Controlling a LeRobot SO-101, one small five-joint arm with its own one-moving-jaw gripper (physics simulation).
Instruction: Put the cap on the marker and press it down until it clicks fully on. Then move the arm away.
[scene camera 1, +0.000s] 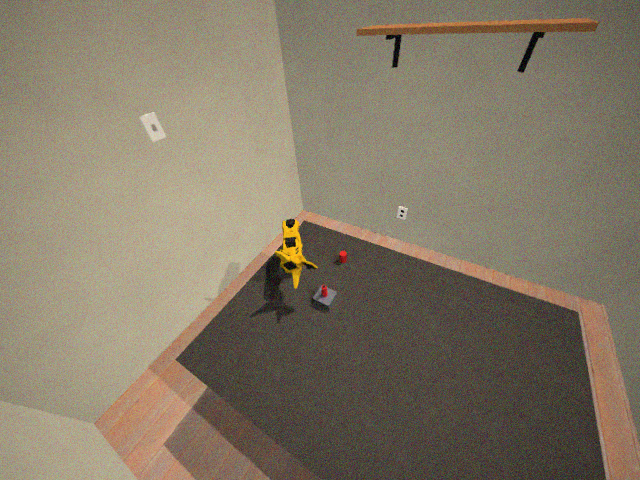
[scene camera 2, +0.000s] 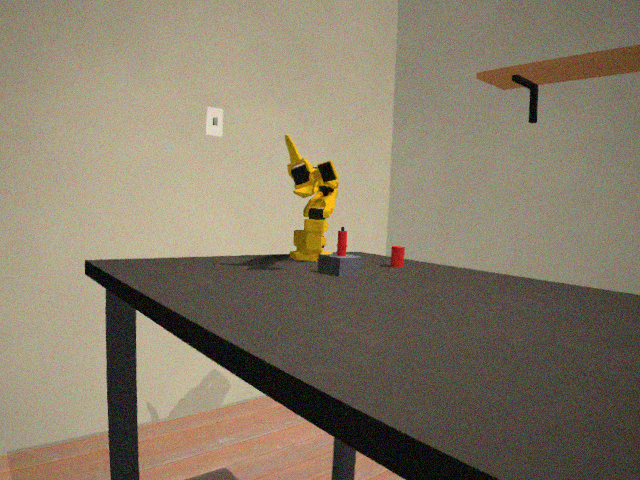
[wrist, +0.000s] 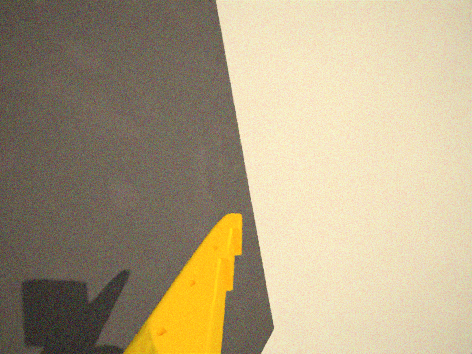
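Where they show: hand at its tool point: (scene camera 1: 295, 287) (scene camera 2: 295, 190) (wrist: 241, 228); arm's base at its link origin: (scene camera 2: 317, 260).
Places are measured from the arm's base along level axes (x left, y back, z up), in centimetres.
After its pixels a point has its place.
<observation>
The red marker (scene camera 1: 324, 291) {z 7.2, x -10.1, y -19.6 cm} (scene camera 2: 342, 243) {z 6.2, x -9.9, y -19.9 cm} stands upright in a grey block (scene camera 1: 327, 300) {z 3.6, x -10.9, y -21.1 cm} (scene camera 2: 341, 266) {z 1.9, x -12.2, y -22.5 cm}, its dark tip bare and pointing up. The red cap (scene camera 1: 342, 257) {z 3.6, x 10.1, y -16.8 cm} (scene camera 2: 397, 256) {z 2.6, x 10.2, y -17.4 cm}, a short cylinder, stands upright on the table, apart from the block and to its right in the second scene view. My gripper (scene camera 1: 306, 276) (scene camera 2: 290, 164) is open and empty, raised high above the table, away from both marker and cap. In the wrist view one notched yellow jaw shows; the moving jaw is out of the picture. Neither marker nor cap shows there.
The dark table (scene camera 1: 413, 361) {z 0.0, x -15.4, y -53.7 cm} (scene camera 2: 413, 330) {z 0.0, x -32.1, y -57.2 cm} carries the arm base, block and cap. The arm's base (scene camera 2: 309, 245) {z 4.0, x -4.4, y -2.0 cm} stands behind the block, near the wall corner. A wooden shelf (scene camera 1: 475, 27) (scene camera 2: 568, 66) is fixed high on the wall. The arm's shadow falls on the table.
</observation>
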